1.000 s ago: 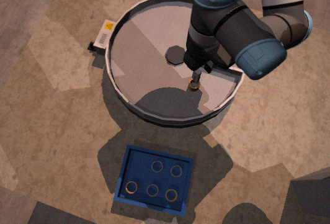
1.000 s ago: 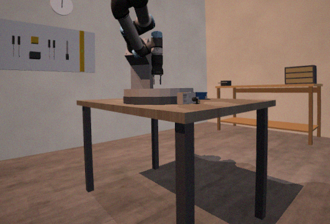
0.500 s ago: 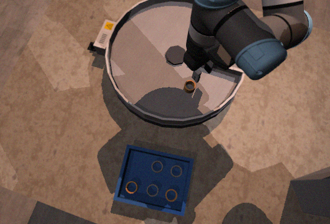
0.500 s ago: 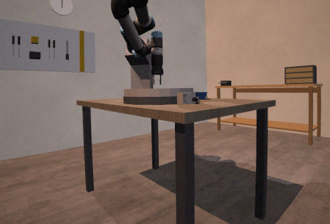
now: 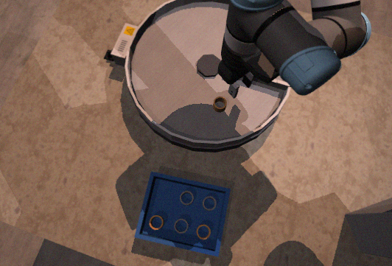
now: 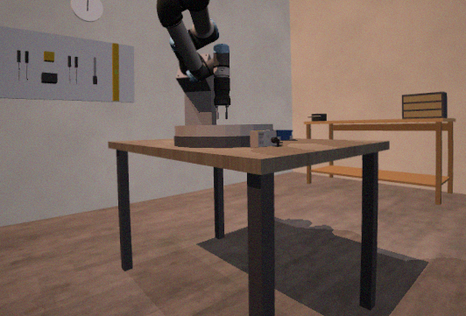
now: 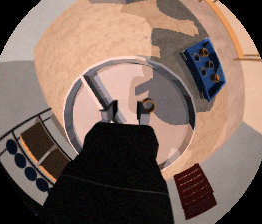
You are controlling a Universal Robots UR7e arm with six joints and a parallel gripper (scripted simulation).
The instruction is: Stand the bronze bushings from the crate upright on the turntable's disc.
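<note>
The blue crate is 100 mm ahead of my hand, 290 mm to the left of it and 100 mm below it. Also, from my hand: turntable disc 80 mm ahead, 80 mm to the right, 80 mm below.
</note>
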